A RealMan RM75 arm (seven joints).
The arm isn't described. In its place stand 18 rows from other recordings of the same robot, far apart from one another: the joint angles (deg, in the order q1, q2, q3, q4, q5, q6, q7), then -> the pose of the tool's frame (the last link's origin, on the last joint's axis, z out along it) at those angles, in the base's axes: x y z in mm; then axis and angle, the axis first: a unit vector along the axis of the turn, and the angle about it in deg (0 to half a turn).
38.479 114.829 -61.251 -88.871 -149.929 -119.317 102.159 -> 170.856 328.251 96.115 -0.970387 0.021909 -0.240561 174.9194
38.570 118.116 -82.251 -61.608 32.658 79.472 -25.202 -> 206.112 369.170 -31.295 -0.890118 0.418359 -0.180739 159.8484
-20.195 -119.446 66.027 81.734 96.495 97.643 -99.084 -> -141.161 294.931 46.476 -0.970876 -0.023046 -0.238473 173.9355
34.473 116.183 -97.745 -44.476 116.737 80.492 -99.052 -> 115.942 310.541 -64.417 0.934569 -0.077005 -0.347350 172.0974
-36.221 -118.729 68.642 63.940 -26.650 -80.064 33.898 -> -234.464 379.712 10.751 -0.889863 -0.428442 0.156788 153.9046
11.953 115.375 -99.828 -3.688 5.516 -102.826 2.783 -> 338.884 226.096 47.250 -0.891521 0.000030 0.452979 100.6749
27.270 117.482 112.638 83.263 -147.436 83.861 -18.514 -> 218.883 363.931 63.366 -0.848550 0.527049 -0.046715 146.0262
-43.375 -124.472 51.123 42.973 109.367 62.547 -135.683 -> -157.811 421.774 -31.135 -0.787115 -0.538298 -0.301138 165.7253
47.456 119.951 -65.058 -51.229 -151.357 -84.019 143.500 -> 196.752 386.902 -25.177 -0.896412 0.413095 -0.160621 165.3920
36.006 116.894 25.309 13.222 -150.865 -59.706 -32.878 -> 243.403 334.566 -102.804 -0.931451 -0.347342 0.108410 133.5223
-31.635 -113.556 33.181 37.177 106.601 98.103 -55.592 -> -251.371 341.981 62.457 -0.954854 0.016750 -0.296603 154.8578
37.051 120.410 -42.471 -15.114 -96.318 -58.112 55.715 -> 274.846 371.927 -62.235 -0.945204 0.240416 0.220884 145.1351
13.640 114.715 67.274 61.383 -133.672 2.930 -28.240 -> 262.616 354.092 -51.856 -0.938716 0.328281 0.105090 124.2577
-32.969 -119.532 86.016 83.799 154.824 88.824 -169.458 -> -169.023 349.708 -2.082 -0.878289 -0.443632 0.178325 151.4057
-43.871 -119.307 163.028 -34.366 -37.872 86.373 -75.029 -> -281.706 375.704 42.827 -0.880562 -0.325418 -0.344547 144.6242
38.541 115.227 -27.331 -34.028 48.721 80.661 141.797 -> 280.185 375.532 24.766 -0.698078 -0.708963 -0.100296 154.1957
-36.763 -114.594 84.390 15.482 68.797 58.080 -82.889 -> -267.286 361.400 -68.439 -0.902837 -0.374719 -0.210883 160.3146
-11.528 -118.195 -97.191 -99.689 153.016 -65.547 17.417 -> -212.467 339.941 66.062 -0.901785 -0.431873 0.016433 130.2724
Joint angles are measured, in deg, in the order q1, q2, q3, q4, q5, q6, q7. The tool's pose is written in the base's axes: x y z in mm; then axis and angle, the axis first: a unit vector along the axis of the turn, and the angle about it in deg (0 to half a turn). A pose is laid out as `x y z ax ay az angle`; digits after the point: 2 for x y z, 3 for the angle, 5 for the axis.
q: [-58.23 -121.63 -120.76 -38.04 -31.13 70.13 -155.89]
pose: -150.93 423.13 -59.67 -0.85891 -0.50823 0.06302 161.607
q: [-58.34 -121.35 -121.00 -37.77 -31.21 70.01 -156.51]
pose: -151.60 424.53 -57.91 -0.85521 -0.51472 0.06057 161.384
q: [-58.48 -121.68 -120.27 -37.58 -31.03 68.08 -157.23]
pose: -150.10 427.01 -60.91 -0.85603 -0.51381 0.05661 160.096
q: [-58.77 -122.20 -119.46 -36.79 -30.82 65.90 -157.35]
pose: -148.94 428.04 -66.90 -0.85898 -0.50899 0.05555 159.144
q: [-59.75 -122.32 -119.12 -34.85 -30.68 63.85 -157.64]
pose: -147.77 429.88 -72.26 -0.85935 -0.50829 0.05619 158.502
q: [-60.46 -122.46 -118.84 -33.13 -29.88 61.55 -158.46]
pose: -149.14 432.09 -76.38 -0.85787 -0.51055 0.05821 157.201
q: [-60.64 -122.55 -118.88 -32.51 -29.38 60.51 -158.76]
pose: -150.45 433.12 -77.69 -0.85716 -0.51172 0.05850 156.510
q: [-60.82 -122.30 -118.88 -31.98 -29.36 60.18 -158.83]
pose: -151.64 434.21 -76.90 -0.85639 -0.51292 0.05932 156.247
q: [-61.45 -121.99 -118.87 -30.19 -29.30 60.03 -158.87]
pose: -154.41 432.95 -79.00 -0.85383 -0.51614 0.06758 156.662
